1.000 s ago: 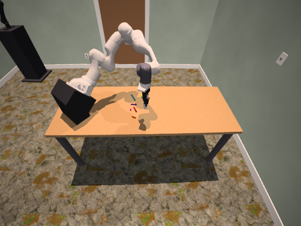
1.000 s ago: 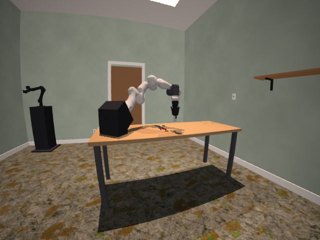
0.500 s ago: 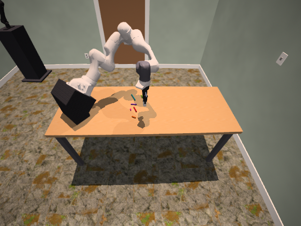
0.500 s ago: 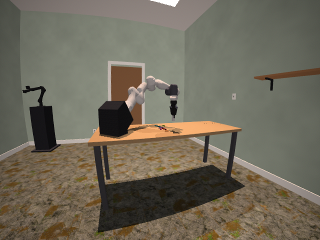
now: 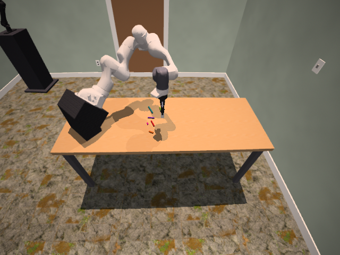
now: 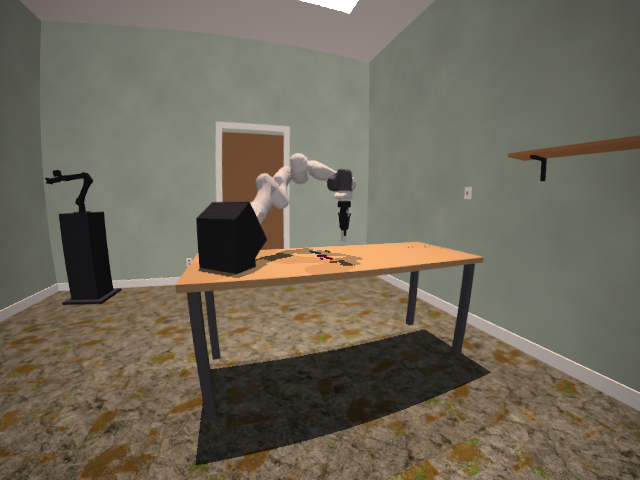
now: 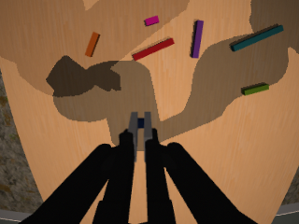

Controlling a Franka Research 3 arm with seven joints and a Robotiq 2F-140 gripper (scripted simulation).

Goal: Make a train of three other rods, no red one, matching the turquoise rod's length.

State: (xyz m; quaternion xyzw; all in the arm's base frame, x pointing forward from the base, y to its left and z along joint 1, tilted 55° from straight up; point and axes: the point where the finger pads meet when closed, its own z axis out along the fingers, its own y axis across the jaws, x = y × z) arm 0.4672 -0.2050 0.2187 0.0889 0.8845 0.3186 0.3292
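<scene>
The red rod is 13 cm below my hand, 9 cm behind it and 1 cm to the left of it. The rest, counted from my hand: blue rod (3 cm below); then magenta rod (13 cm below, 13 cm behind, 1 cm to the left); then orange rod (13 cm below, 9 cm to the right, 9 cm behind).
</scene>
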